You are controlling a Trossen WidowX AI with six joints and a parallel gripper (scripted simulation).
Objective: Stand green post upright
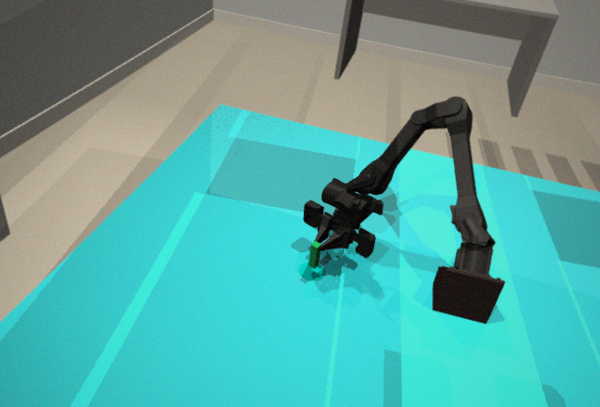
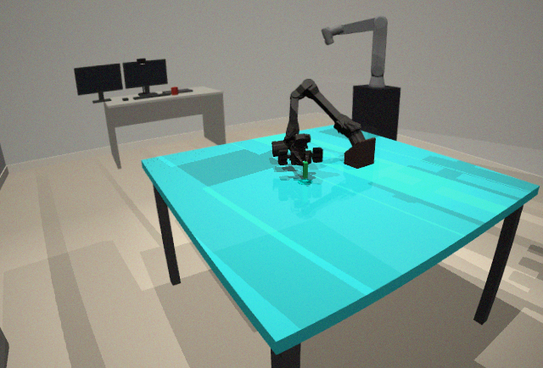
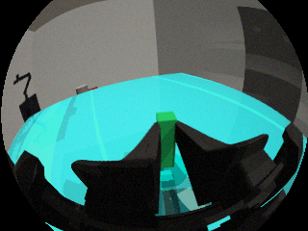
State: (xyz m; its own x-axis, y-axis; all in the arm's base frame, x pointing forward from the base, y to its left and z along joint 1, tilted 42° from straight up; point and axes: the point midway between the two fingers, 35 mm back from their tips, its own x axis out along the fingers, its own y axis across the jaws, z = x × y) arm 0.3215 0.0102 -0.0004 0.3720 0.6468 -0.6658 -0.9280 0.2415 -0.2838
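Now: the cyan circle 7 cm below my gripper tip. The rest, counted from my gripper tip: green post: 2 cm below.
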